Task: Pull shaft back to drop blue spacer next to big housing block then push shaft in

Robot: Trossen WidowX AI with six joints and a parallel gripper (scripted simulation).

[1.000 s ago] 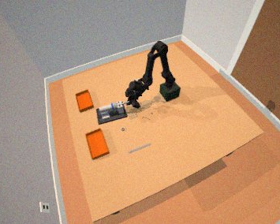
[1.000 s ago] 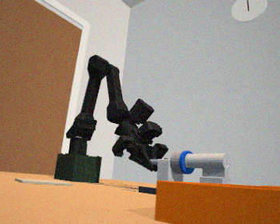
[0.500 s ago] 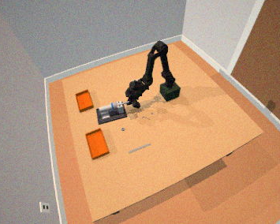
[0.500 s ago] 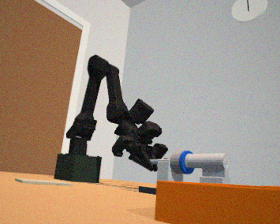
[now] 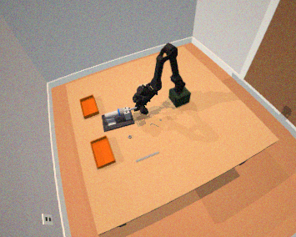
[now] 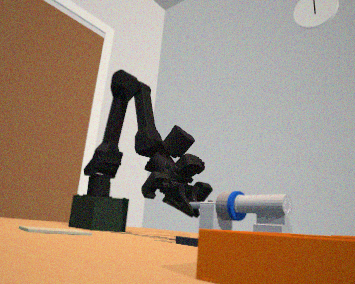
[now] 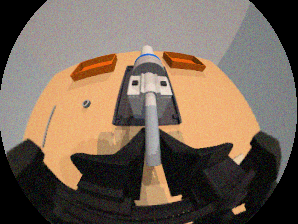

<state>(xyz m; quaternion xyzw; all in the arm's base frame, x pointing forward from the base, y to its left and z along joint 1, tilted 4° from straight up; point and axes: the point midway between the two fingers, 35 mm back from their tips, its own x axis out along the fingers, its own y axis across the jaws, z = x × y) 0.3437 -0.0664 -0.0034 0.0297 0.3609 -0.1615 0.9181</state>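
My gripper tip is 5 cm short of the grey shaft, 2 cm to the left of it and 2 cm below it. Round my gripper tip: blue spacer (10 cm ahead, 4 cm to the right, 2 cm above); grey spacer (10 cm ahead, 3 cm to the right, 2 cm above); fixture (14 cm ahead, 5 cm to the right, 1 cm below).
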